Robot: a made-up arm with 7 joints.
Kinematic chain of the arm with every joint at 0, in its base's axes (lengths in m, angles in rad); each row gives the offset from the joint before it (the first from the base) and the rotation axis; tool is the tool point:
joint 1: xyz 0 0 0.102 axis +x
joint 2: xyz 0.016 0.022 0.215 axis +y
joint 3: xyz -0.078 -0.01 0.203 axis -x
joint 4: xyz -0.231 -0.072 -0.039 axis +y
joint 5: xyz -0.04 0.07 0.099 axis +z
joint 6: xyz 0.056 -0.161 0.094 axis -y
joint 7: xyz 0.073 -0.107 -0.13 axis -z
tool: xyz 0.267 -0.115 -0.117
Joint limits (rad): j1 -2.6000..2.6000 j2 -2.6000..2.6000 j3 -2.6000..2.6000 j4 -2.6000..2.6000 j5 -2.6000..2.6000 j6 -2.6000..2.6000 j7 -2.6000..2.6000
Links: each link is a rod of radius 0.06 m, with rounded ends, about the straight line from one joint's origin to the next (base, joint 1, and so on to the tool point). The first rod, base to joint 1, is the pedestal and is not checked.
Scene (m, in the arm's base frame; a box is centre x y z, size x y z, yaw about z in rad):
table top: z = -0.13
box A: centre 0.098 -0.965 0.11 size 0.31 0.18 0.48 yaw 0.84
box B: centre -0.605 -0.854 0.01 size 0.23 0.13 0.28 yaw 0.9
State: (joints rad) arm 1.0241 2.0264 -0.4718 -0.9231 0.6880 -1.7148 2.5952
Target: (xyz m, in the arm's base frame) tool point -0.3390 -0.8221 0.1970
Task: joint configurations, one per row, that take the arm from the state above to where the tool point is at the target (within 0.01 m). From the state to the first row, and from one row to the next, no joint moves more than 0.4 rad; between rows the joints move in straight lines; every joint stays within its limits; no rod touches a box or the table.
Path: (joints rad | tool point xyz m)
1: 0.9493 1.7508 -0.1172 -0.8667 0.7497 -1.9929 2.5968 | 0.6468 -0.7678 0.2690
2: 0.8746 1.4752 0.2373 -0.8103 0.8115 -2.2710 2.5984 | 0.6521 -0.6938 0.5707
3: 0.7998 1.1997 0.5919 -0.7539 0.8732 -2.5491 2.6000 | 0.4959 -0.5184 0.8779
4: 0.8103 1.1208 0.2311 -0.8929 0.7907 -2.3659 2.6000 | 0.3744 -0.8028 0.7654
5: 0.8208 1.0419 -0.1297 -1.0319 0.7082 -2.1827 2.6000 | 0.1189 -0.9641 0.6167
6: 0.8314 0.9630 -0.4905 -1.1710 0.6257 -1.9995 2.6000 | -0.1897 -0.9511 0.4892
7: 0.8419 0.8841 -0.8513 -1.3100 0.5433 -1.8163 2.6000 | -0.4543 -0.7807 0.4343
8: 0.8524 0.8052 -1.2121 -1.4490 0.4608 -1.6331 2.6000 | -0.6007 -0.5286 0.4754
9: 0.8630 0.7263 -1.5729 -1.5881 0.3783 -1.4499 2.6000 | -0.6036 -0.2952 0.5978
10: 1.0000 0.9581 -1.2056 -1.4076 0.4118 -1.4043 2.5178 | -0.5379 -0.5790 0.4214
11: 1.1370 1.1900 -0.8383 -1.2271 0.4452 -1.3588 2.4357 | -0.3390 -0.8221 0.1970

